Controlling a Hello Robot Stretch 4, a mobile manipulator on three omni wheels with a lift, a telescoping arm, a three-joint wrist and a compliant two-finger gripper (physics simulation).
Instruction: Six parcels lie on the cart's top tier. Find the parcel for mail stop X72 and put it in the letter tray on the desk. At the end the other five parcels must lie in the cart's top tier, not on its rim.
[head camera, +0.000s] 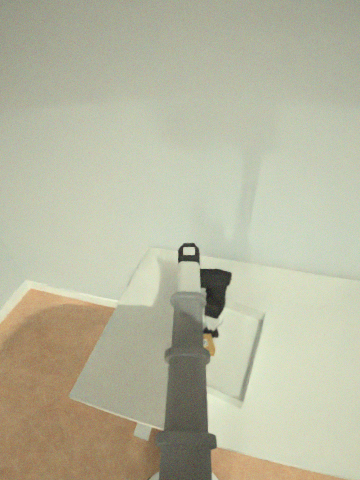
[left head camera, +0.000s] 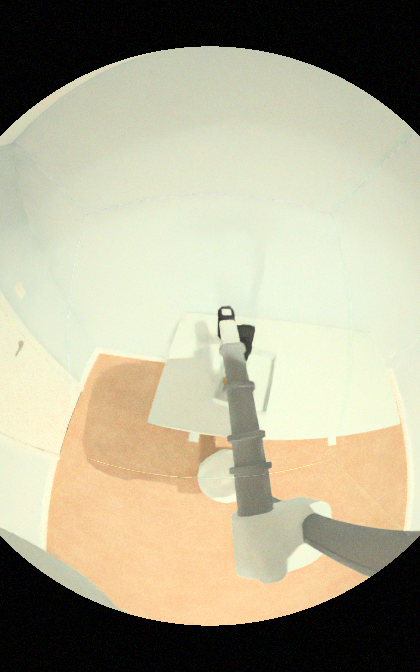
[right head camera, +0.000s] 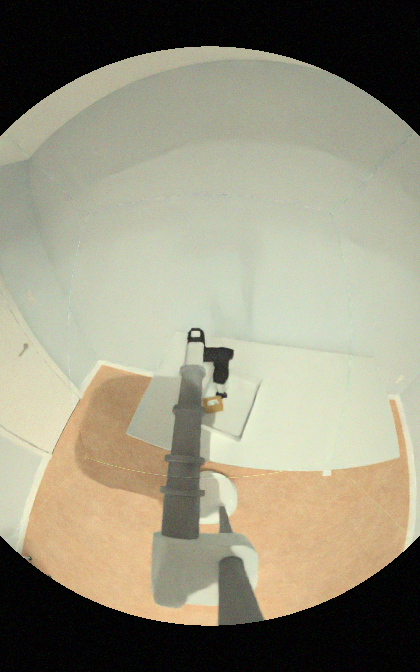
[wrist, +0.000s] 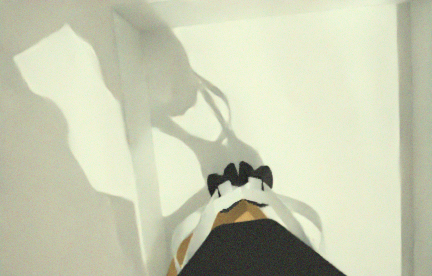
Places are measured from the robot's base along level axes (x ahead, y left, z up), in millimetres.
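Pixels of known places: gripper, fingertip midpoint: (head camera: 210, 336) (wrist: 239, 176).
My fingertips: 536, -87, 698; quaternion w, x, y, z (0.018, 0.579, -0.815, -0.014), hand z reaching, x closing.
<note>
Ahead of a thing's pixels: the offset from my fingertips to its top centre, as dx, dy, dz. Level surfaces: height alone.
The orange-brown parcel @(-54, +41, +48) (head camera: 212, 345) (left head camera: 224, 381) (right head camera: 206, 405) (wrist: 245, 210) has a pale label, too small to read. It shows within the white letter tray @(-35, -32, +58) (head camera: 254, 357) (left head camera: 270, 382) (right head camera: 251, 407) (wrist: 405, 125), towards its left side. My gripper (head camera: 211, 332) (right head camera: 221, 395) (wrist: 239, 176) is shut, its black fingertips together with nothing between them. It is over the tray, right by the parcel. In the wrist view the parcel shows behind the fingers, partly hidden by the black gripper body. Whether they touch cannot be told. The cart and the other parcels do not show.
The white desk @(dz -5) (head camera: 300, 375) (left head camera: 325, 385) (right head camera: 325, 415) (wrist: 45, 215) extends to both sides of the tray, with a wall behind it. My telescoping arm (head camera: 186, 390) (left head camera: 245, 425) (right head camera: 185, 440) reaches over the desk and hides part of the tray.
</note>
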